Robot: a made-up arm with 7 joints.
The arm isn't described. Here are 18 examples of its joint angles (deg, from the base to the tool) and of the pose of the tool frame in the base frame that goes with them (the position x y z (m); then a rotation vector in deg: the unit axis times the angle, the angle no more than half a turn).
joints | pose
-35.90 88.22 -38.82 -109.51 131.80 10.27 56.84 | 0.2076 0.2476 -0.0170 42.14 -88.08 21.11
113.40 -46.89 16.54 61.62 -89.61 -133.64 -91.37 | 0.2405 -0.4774 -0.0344 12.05 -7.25 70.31
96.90 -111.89 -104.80 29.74 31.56 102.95 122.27 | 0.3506 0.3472 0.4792 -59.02 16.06 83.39
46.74 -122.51 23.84 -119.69 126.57 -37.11 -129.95 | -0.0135 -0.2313 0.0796 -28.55 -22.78 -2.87
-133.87 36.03 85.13 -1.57 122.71 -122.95 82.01 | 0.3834 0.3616 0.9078 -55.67 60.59 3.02
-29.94 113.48 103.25 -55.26 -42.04 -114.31 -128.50 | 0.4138 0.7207 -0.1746 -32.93 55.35 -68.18
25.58 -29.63 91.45 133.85 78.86 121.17 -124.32 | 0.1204 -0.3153 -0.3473 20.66 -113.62 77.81
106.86 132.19 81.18 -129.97 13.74 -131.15 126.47 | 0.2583 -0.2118 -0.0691 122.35 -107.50 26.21
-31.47 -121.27 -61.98 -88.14 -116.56 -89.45 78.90 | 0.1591 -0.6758 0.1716 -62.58 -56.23 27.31
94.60 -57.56 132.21 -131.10 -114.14 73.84 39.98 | 0.1662 -0.5036 0.5042 -79.02 -59.38 6.61
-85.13 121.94 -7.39 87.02 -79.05 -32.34 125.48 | 0.2051 -0.0340 -0.1266 21.56 0.20 120.54
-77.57 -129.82 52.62 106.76 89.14 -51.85 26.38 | 0.5071 0.7212 0.1796 98.85 1.80 -107.68
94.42 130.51 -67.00 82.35 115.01 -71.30 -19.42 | 0.0400 0.5577 0.6363 37.44 85.72 -71.51
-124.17 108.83 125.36 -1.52 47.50 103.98 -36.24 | 0.4700 -0.0823 0.6326 -141.15 -52.54 -27.67
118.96 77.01 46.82 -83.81 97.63 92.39 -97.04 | 0.2533 -0.2042 0.2443 -4.47 67.11 -42.41
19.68 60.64 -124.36 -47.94 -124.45 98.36 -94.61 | 0.4138 -0.0798 0.4633 143.24 42.66 32.11
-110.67 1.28 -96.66 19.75 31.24 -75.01 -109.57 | 0.2057 -0.6826 0.2252 110.85 46.93 51.04
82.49 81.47 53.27 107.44 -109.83 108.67 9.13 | 0.1583 -0.2042 -0.0125 47.13 -76.11 80.12
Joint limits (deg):
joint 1: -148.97..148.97
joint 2: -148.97..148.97
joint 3: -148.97..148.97
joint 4: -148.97..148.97
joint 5: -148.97..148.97
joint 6: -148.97..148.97
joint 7: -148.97..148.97
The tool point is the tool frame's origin. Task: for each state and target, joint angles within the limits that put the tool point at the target. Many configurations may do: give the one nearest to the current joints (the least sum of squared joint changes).
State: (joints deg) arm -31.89 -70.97 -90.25 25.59 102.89 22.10 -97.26
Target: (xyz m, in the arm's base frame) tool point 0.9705 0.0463 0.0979
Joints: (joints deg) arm -34.23 -63.33 -37.11 25.35 88.50 8.72 -95.11
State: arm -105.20 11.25 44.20 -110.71 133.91 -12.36 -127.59
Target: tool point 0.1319 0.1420 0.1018
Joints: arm -104.19 -0.93 50.75 -137.01 148.97 -3.60 -121.92
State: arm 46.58 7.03 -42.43 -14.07 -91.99 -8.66 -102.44
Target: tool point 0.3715 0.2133 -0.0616
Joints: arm 74.36 -26.40 -10.56 -6.01 -98.78 23.84 -106.65
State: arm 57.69 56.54 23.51 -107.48 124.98 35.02 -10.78
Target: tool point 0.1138 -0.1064 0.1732
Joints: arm 53.56 48.30 22.29 -120.85 148.97 57.15 -14.88
